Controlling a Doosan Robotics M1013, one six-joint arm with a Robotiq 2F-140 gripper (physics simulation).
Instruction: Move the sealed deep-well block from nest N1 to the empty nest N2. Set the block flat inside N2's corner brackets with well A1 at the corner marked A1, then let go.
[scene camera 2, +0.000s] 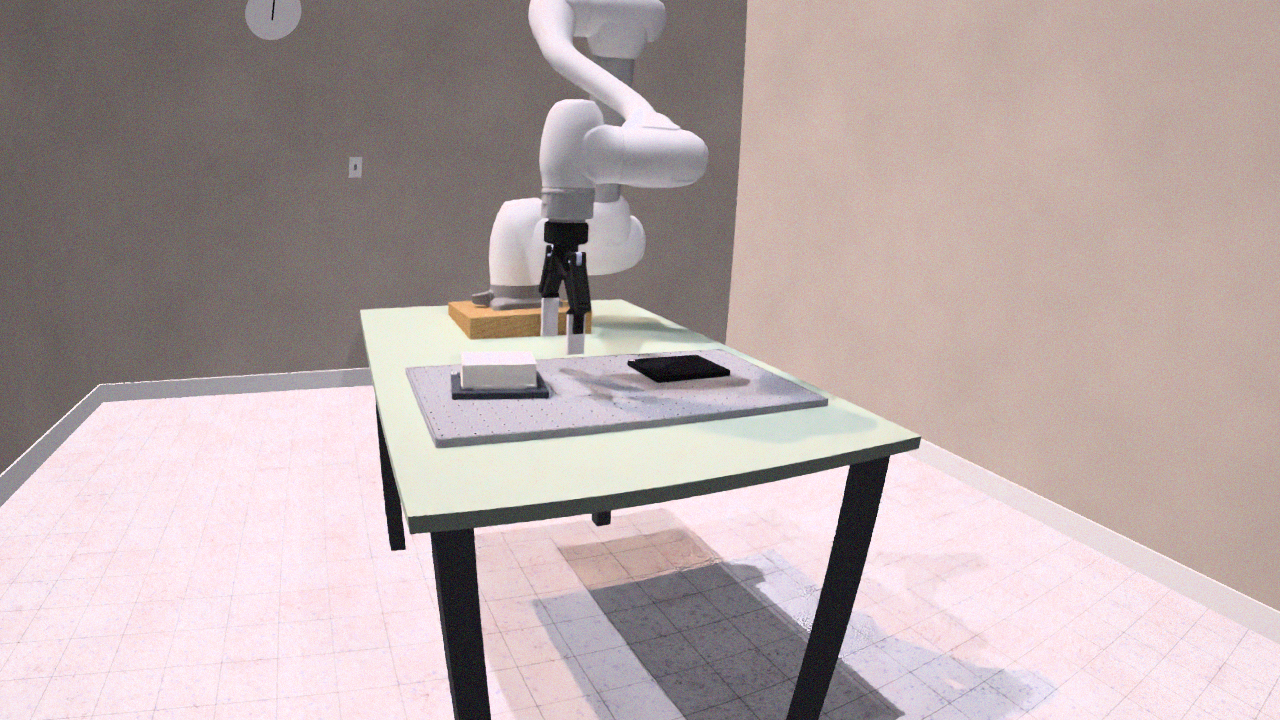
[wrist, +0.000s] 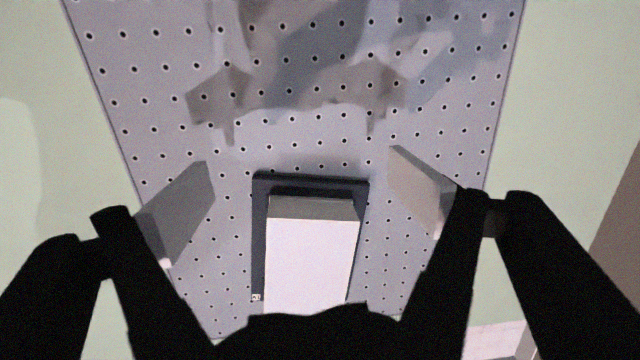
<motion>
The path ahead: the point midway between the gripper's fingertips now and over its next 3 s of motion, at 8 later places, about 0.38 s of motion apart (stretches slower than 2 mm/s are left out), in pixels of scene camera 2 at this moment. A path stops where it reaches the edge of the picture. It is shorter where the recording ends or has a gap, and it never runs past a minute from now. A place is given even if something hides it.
The gripper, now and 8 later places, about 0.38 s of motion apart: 561, 344; 560, 361; 546, 362; 503, 366; 502, 367; 503, 369; 502, 369; 502, 371; 502, 373
</motion>
